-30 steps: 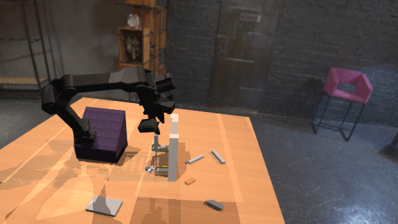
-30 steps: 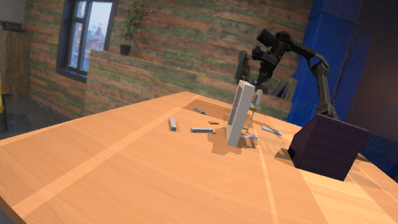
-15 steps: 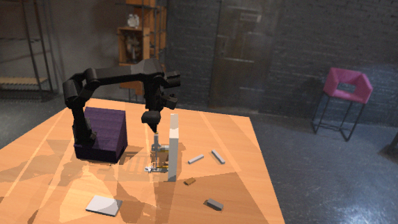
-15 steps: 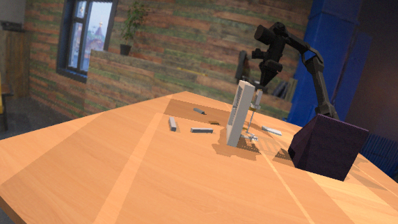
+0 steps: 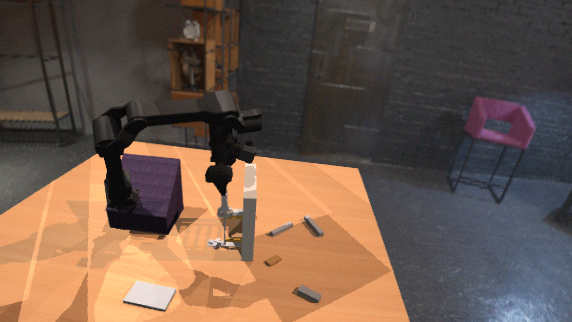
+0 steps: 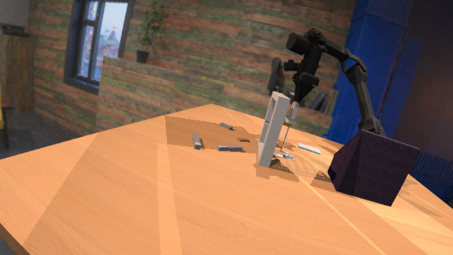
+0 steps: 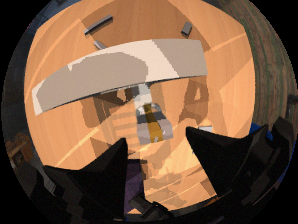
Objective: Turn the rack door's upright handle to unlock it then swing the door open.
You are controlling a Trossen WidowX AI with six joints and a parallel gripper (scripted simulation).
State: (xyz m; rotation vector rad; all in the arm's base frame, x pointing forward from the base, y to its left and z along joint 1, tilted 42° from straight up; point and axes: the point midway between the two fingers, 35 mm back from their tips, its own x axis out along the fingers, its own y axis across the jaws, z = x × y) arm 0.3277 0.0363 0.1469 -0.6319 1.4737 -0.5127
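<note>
My gripper tip is 80 mm above the handle and 10 mm past it. From my gripper tip the other things lie so: flat grey plate: 210 mm below, 200 mm to the right, 150 mm behind; then brown block: 210 mm below, 150 mm ahead, 40 mm to the right.
</note>
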